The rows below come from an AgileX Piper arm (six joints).
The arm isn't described. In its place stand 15 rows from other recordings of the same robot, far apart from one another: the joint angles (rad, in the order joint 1, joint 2, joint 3, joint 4, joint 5, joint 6), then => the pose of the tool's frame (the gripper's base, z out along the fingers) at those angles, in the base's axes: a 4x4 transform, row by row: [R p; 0 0 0 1], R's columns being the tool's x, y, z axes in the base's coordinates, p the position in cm.
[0.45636 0.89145 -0.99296 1.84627 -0.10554 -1.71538] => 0.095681 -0.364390 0.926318 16.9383; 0.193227 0.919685 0.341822 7.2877; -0.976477 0.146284 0.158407 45.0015; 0 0 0 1
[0.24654 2.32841 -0.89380 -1.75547 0.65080 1.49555] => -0.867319 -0.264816 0.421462 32.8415; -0.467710 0.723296 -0.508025 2.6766; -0.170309 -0.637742 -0.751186 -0.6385; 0 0 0 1
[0.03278 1.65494 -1.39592 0.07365 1.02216 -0.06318] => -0.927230 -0.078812 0.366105 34.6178; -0.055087 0.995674 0.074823 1.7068; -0.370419 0.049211 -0.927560 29.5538; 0 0 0 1
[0.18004 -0.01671 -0.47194 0.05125 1.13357 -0.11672] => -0.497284 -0.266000 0.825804 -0.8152; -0.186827 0.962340 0.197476 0.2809; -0.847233 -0.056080 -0.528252 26.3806; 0 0 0 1
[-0.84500 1.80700 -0.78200 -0.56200 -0.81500 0.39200] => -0.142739 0.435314 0.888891 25.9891; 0.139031 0.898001 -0.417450 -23.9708; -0.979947 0.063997 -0.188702 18.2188; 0 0 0 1
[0.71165 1.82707 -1.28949 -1.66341 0.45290 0.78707] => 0.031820 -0.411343 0.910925 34.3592; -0.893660 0.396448 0.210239 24.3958; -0.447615 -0.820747 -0.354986 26.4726; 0 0 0 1
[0.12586 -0.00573 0.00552 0.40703 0.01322 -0.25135] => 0.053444 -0.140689 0.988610 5.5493; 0.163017 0.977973 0.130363 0.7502; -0.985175 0.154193 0.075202 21.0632; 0 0 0 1
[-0.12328 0.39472 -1.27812 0.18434 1.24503 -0.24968] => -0.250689 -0.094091 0.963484 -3.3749; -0.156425 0.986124 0.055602 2.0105; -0.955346 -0.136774 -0.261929 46.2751; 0 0 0 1
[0.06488 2.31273 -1.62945 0.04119 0.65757 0.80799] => -0.686465 0.657838 0.309862 46.6412; 0.701776 0.710953 0.045353 3.2598; -0.190462 0.248587 -0.949699 9.6082; 0 0 0 1
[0.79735 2.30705 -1.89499 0.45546 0.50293 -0.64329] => -0.289757 -0.897722 0.331868 35.3587; -0.626437 0.440039 0.643384 38.9759; -0.723614 -0.021469 -0.689870 18.4349; 0 0 0 1
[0.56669 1.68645 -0.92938 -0.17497 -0.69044 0.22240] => -0.043500 -0.625647 0.778892 30.8089; 0.074611 0.775419 0.627024 20.7998; -0.996264 0.085389 0.012950 26.1785; 0 0 0 1
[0.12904 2.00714 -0.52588 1.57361 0.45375 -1.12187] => -0.962123 0.253010 0.101514 22.7486; 0.271061 0.848135 0.455185 6.9742; 0.029069 0.465460 -0.884591 3.9145; 0 0 0 1
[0.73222 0.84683 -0.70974 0.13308 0.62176 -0.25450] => -0.351817 -0.771102 0.530684 11.7763; -0.511437 0.633175 0.580967 11.5317; -0.784001 -0.067017 -0.617132 31.3443; 0 0 0 1
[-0.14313 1.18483 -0.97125 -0.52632 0.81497 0.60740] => -0.653202 0.527894 0.542822 22.8531; 0.306874 0.839945 -0.447572 -6.6545; -0.692211 -0.125777 -0.710650 32.4699; 0 0 0 1
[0.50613 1.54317 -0.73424 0.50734 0.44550 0.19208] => -0.961034 0.041240 0.273337 22.9147; 0.150143 0.908115 0.390877 14.8796; -0.232102 0.416686 -0.878921 17.7216; 0 0 0 1
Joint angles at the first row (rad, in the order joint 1, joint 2, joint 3, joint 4, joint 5, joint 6):
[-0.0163 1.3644 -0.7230 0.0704 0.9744 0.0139]
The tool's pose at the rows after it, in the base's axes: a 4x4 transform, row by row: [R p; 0 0 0 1], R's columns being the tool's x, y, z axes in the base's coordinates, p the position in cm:
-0.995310 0.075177 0.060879 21.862; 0.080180 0.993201 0.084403 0.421; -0.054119 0.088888 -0.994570 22.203; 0 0 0 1
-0.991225 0.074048 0.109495 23.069; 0.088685 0.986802 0.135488 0.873; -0.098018 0.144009 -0.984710 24.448; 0 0 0 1
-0.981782 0.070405 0.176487 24.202; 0.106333 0.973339 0.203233 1.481; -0.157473 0.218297 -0.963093 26.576; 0 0 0 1
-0.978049 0.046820 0.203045 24.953; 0.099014 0.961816 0.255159 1.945; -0.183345 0.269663 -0.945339 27.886; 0 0 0 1
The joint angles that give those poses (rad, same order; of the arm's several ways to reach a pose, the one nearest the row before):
[-0.0163 1.3644 -0.8037 0.0992 1.0397 0.0139]
[-0.0163 1.3644 -0.8946 0.1559 1.0847 0.0000]
[-0.0163 1.3651 -0.9745 0.2333 1.1007 -0.0148]
[-0.0163 1.3753 -1.0304 0.2908 1.1228 -0.0429]

